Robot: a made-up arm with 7 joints. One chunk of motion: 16 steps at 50 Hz.
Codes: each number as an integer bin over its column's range. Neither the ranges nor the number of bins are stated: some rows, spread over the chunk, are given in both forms.
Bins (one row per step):
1: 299 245 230 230 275 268
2: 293 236 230 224 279 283
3: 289 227 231 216 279 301
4: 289 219 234 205 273 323
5: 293 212 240 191 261 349
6: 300 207 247 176 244 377
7: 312 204 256 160 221 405
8: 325 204 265 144 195 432
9: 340 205 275 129 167 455
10: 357 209 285 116 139 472
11: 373 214 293 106 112 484
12: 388 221 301 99 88 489
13: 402 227 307 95 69 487
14: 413 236 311 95 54 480
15: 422 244 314 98 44 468
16: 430 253 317 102 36 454
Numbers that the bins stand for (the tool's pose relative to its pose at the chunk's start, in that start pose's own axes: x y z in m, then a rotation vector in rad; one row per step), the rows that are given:
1: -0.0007 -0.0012 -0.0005 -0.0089 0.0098 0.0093
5: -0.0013 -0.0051 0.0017 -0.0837 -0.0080 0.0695
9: 0.0033 -0.0059 0.0092 -0.2026 -0.1276 0.1484
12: 0.0080 -0.0041 0.0148 -0.2601 -0.2281 0.1736
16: 0.0121 -0.0003 0.0182 -0.2544 -0.2942 0.1476
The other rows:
2: -0.0013 -0.0023 -0.0005 -0.0204 0.0149 0.0205
3: -0.0017 -0.0033 -0.0003 -0.0358 0.0149 0.0338
4: -0.0017 -0.0043 0.0004 -0.0568 0.0073 0.0502
6: -0.0006 -0.0057 0.0032 -0.1125 -0.0296 0.0904
7: 0.0005 -0.0060 0.0051 -0.1432 -0.0589 0.1112
8: 0.0018 -0.0060 0.0070 -0.1738 -0.0920 0.1313
10: 0.0049 -0.0055 0.0114 -0.2275 -0.1632 0.1610
11: 0.0065 -0.0049 0.0131 -0.2467 -0.1975 0.1699
13: 0.0093 -0.0033 0.0161 -0.2678 -0.2522 0.1722
14: 0.0104 -0.0023 0.0169 -0.2678 -0.2713 0.1669
15: 0.0113 -0.0014 0.0176 -0.2621 -0.2840 0.1580

